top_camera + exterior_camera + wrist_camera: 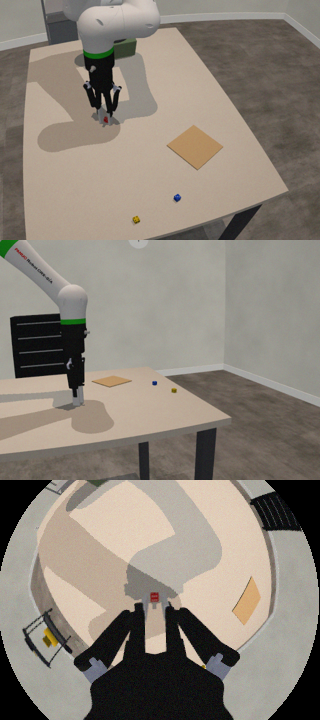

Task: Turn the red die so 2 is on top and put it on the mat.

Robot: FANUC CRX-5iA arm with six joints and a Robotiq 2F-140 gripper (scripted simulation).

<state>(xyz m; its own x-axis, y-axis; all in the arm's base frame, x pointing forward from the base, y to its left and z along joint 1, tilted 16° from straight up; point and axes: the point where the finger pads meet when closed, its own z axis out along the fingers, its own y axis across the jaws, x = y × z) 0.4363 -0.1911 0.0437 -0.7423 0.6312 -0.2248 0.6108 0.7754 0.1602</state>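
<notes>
Right now the red die is 3 cm below my hand. From my hand the other things lie so: tan mat: 23 cm ahead, 24 cm to the left, 3 cm below; blue die: 38 cm ahead, 8 cm to the left, 3 cm below; yellow die: 40 cm ahead, 6 cm to the right, 3 cm below.
</notes>
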